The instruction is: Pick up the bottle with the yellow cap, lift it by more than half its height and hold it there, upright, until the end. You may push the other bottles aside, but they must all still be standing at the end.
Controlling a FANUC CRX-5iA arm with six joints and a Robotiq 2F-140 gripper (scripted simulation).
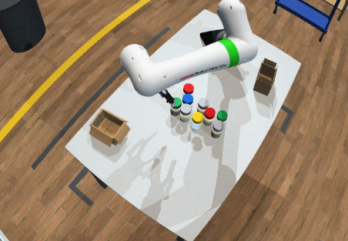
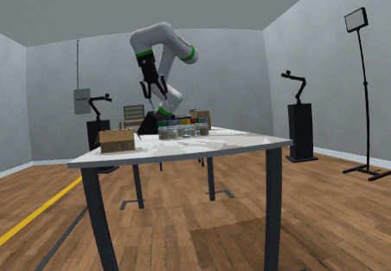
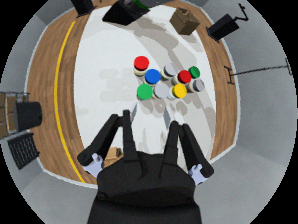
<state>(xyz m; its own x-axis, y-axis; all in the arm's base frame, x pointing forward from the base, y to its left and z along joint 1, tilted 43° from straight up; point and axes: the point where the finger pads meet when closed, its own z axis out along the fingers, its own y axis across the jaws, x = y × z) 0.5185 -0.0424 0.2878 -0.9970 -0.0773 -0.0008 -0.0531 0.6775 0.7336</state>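
Now: hand 160 mm above the grey-capped bottle, 80 mm past it and 50 mm to the right of it. Round my hand: red-capped bottle (170 mm behind, 160 mm below, 40 mm to the right).
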